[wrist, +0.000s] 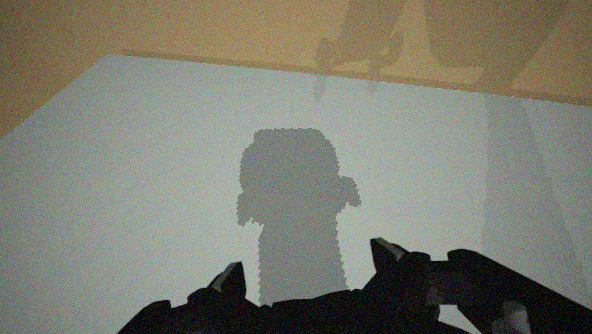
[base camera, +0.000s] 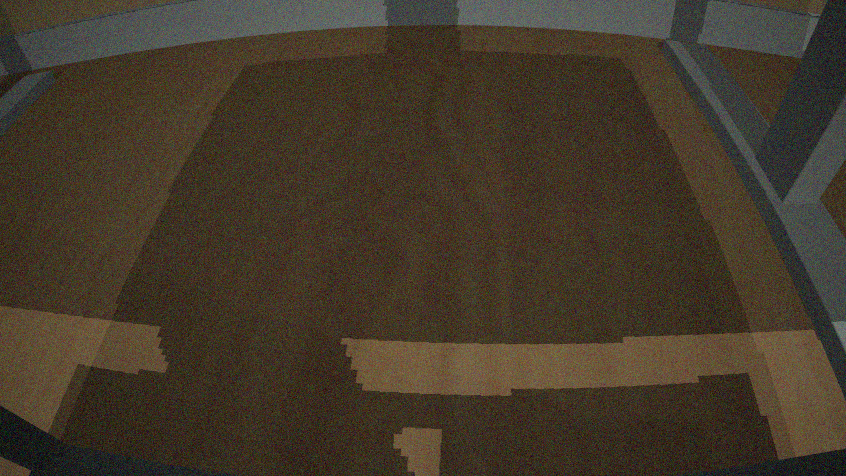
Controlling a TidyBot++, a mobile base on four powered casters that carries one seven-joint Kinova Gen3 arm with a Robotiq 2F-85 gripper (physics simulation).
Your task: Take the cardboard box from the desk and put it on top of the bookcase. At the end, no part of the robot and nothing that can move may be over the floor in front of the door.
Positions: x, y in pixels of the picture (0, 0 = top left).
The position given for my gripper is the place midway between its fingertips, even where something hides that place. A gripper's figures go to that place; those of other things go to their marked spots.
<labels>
My gripper [wrist: 308, 264] is 16 cm from the lens. A grey desk [wrist: 143, 179] is 44 cm from the lens.
</labels>
